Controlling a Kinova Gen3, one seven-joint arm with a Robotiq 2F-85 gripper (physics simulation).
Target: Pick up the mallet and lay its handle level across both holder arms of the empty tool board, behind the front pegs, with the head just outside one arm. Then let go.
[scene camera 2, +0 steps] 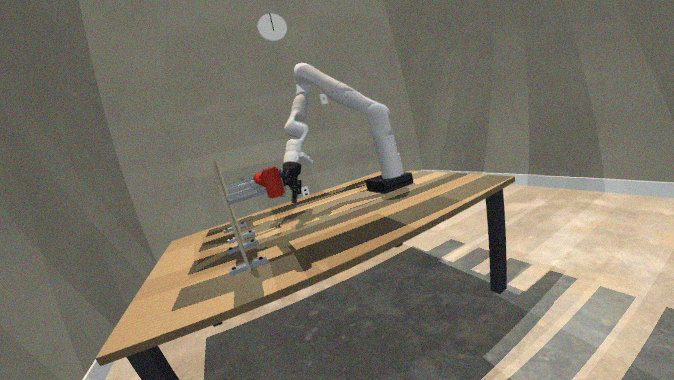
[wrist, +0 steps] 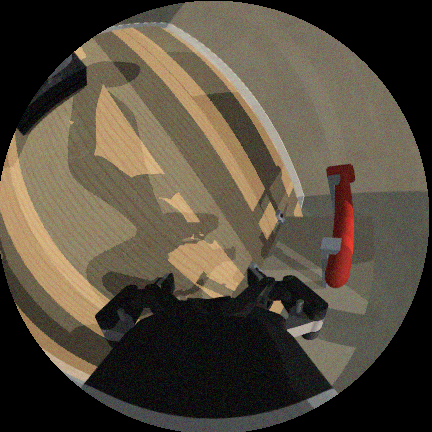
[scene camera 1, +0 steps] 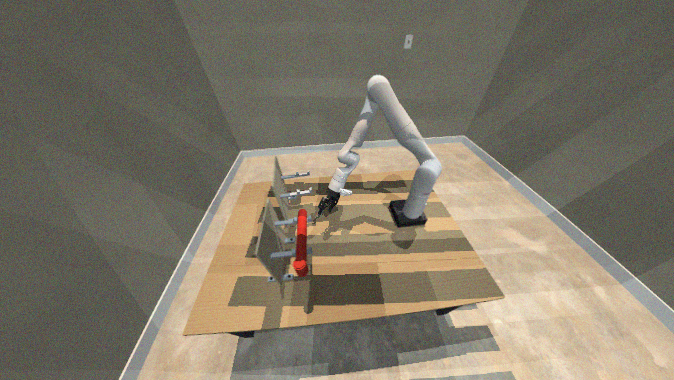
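Pixels of known places: gripper, fingertip midpoint: [scene camera 2: 288, 199] [wrist: 209, 279] [scene camera 1: 324, 213]; arm's base, origin of the base link: [scene camera 2: 392, 176] [scene camera 1: 411, 212].
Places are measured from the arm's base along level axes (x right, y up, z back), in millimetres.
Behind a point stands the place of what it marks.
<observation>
The red mallet [scene camera 1: 301, 237] {y 181, x -175, z -576 mm} [scene camera 2: 272, 182] {y 165, x -302, z -587 mm} [wrist: 343, 225] {y 163, x -108, z -557 mm} lies across the two grey arms of the nearer tool board [scene camera 1: 267, 245] {y 181, x -189, z -704 mm} in scene view 1. Its head [scene camera 1: 300, 267] {y 198, x -297, z -577 mm} is outside the arm nearest that camera. The empty tool board [scene camera 1: 278, 181] {y 192, x 164, z -693 mm} stands farther back, with two bare holder arms [scene camera 1: 296, 175] {y 149, x 251, z -611 mm} [scene camera 1: 296, 193] {y 149, x 105, z -608 mm} pointing toward the robot. My gripper [scene camera 1: 317, 217] {y 43, x 38, z -478 mm} [scene camera 2: 295, 200] {y 43, x 38, z -478 mm} [wrist: 209, 279] {y 43, x 38, z -478 mm} is open and empty, pointing down above the table. It is on the robot's side of the boards, beyond the handle's far end and apart from the mallet. The empty board is mostly hidden in scene view 2.
The boards stand upright on grey feet [scene camera 1: 289, 276] {y -34, x -231, z -668 mm} [scene camera 2: 250, 265] {y -40, x -240, z -703 mm} bolted to the wooden table [scene camera 1: 220, 300] {y -49, x -287, z -963 mm} [scene camera 2: 135, 325] {y -49, x -314, z -1014 mm}. The black robot base [scene camera 1: 407, 215] {y 13, x -27, z -37 mm} [scene camera 2: 390, 183] {y -14, x -56, z -58 mm} stands on the opposite side. The nearer board's arms project close to my fingers in scene view 1.
</observation>
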